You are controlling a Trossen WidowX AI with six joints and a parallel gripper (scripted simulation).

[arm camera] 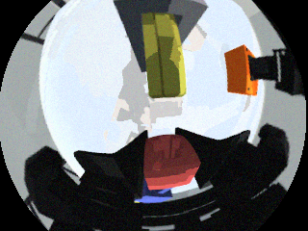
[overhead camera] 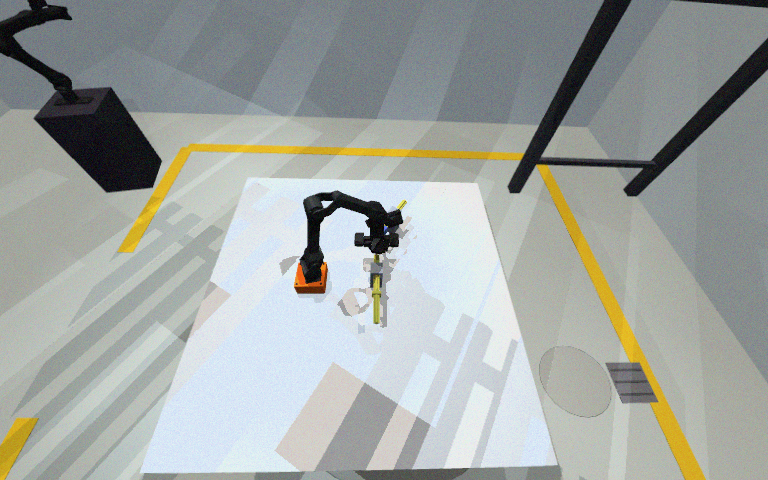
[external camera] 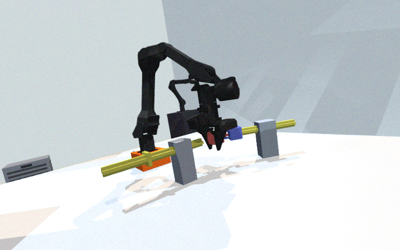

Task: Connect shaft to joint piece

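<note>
My gripper tip is now 2 cm to the right of the red square joint piece and 4 cm below it.
</note>
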